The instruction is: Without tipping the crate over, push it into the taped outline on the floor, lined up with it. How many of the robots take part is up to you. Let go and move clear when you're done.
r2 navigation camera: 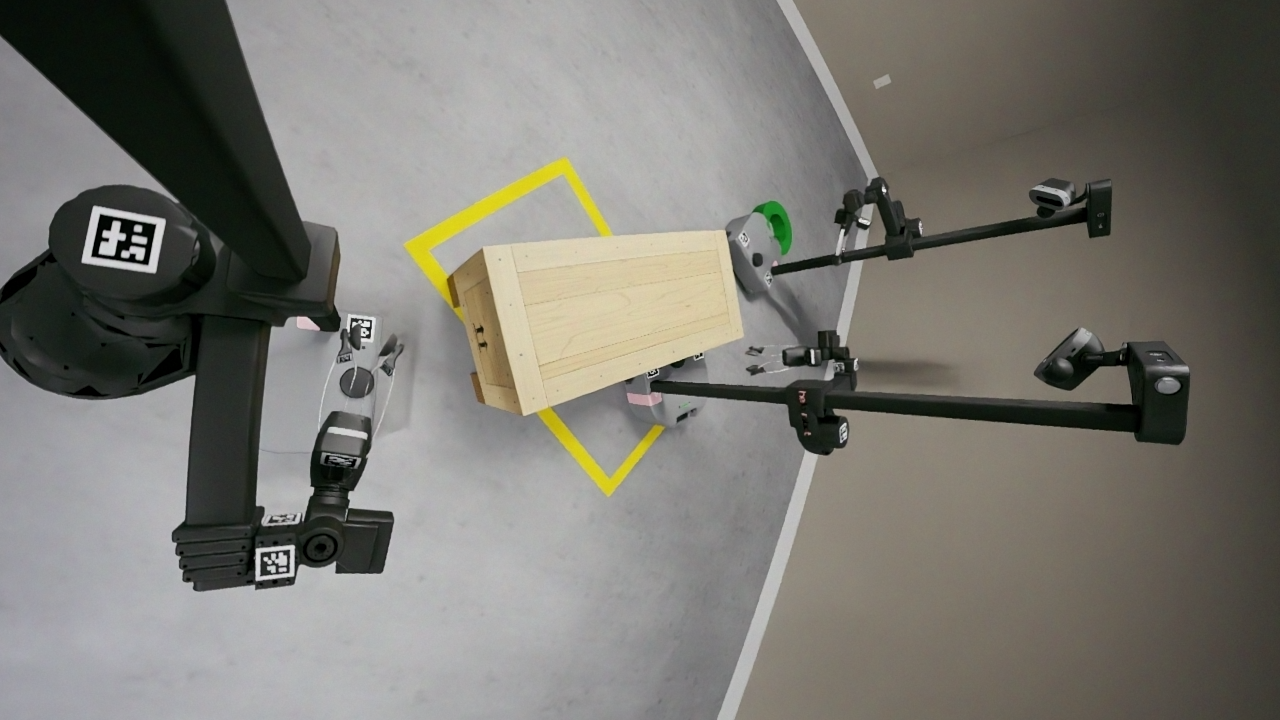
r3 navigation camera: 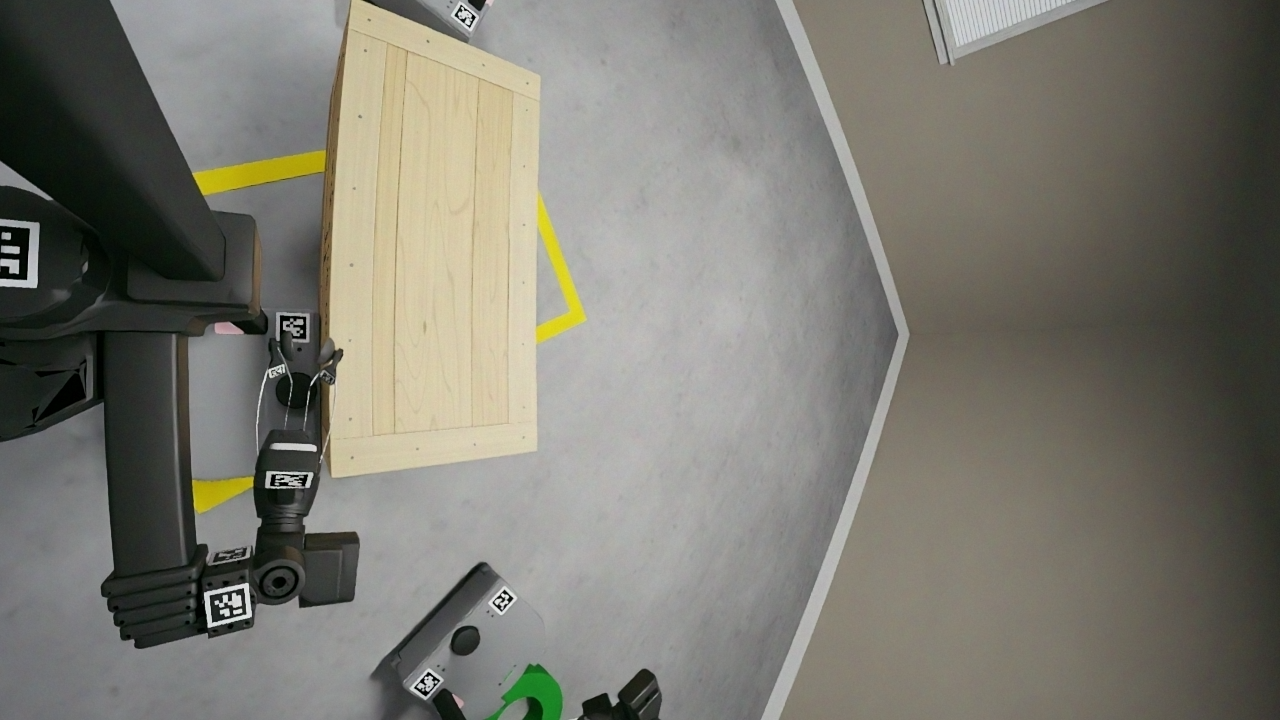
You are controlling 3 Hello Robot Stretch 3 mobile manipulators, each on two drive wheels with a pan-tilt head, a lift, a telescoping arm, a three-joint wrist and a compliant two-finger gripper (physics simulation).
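Observation:
The wooden crate stands upright across the yellow taped outline. It is turned relative to the tape, and one end sticks out past it. Outline corners show on both sides of it. The r2 gripper is open and empty, over its own base, apart from the crate. The r3 gripper is open and empty, beside the crate's long side in the r3 view. The r1 gripper is folded near its mast, behind the crate in the r2 view; its fingers are too small to judge.
A green ring lies against the r1 base, which stands apart from the crate's end. The r3 base is close beside the crate; contact is unclear. The r2 base shows beyond the crate's other end. Walls bound the floor.

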